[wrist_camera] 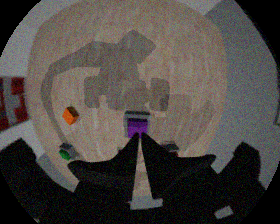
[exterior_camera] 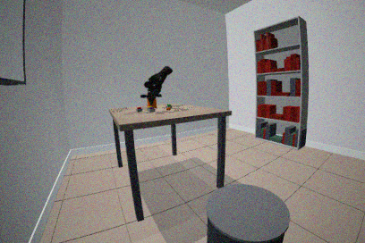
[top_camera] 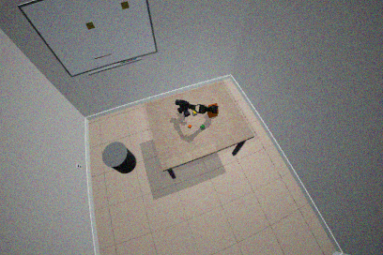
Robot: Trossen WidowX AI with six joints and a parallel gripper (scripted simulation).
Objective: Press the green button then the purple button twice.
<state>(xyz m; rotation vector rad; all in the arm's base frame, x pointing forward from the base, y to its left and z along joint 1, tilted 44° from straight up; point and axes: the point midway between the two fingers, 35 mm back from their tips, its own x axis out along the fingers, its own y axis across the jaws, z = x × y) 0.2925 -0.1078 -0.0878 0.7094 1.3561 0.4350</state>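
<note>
My gripper tip is now 20 mm above the purple button. Also, from my gripper tip: orange block: 20 mm ahead, 170 mm to the left, 50 mm below; green button: 100 mm behind, 250 mm to the left, 20 mm below.
</note>
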